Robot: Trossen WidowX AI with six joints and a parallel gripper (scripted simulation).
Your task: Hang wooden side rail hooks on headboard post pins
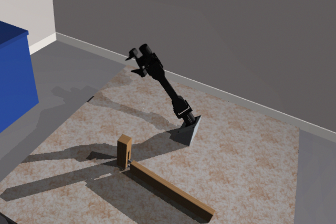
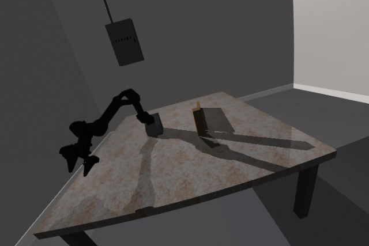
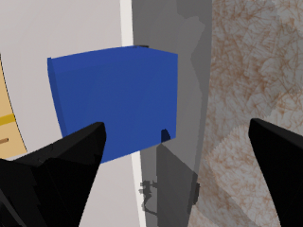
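Right now the headboard post is 62 cm ahead of my gripper tip, 25 cm to the left of it and 6 cm below it.
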